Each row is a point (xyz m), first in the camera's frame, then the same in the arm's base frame.
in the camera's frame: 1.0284 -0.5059 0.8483
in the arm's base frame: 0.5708 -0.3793 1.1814
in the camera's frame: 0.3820 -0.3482 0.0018
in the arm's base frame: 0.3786 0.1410 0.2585
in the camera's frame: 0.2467 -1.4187 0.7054
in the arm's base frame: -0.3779 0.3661 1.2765
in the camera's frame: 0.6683 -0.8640 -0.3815
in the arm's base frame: -0.2217 -0.2016 0.1275
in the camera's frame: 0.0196 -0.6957 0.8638
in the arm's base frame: 0.3393 0.6197 1.1328
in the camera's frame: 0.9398 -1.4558 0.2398
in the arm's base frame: -0.5368 -0.3867 0.9499
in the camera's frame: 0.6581 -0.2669 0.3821
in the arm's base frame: 0.6060 -0.0773 0.6164
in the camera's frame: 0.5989 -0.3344 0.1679
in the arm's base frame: 0.4634 -0.0499 0.4352
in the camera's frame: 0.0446 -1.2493 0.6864
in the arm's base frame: -0.2387 0.5649 1.1716
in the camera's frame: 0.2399 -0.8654 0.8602
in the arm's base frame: 0.1928 0.3997 1.2193
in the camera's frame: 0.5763 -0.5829 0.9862
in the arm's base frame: 0.5211 0.0872 1.2777
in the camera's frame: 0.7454 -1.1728 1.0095
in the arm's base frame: -0.0108 -0.0819 1.5337
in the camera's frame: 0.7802 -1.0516 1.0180
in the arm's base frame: 0.1073 -0.1141 1.5024
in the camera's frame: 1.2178 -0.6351 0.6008
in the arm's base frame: 0.3736 -0.6032 1.0239
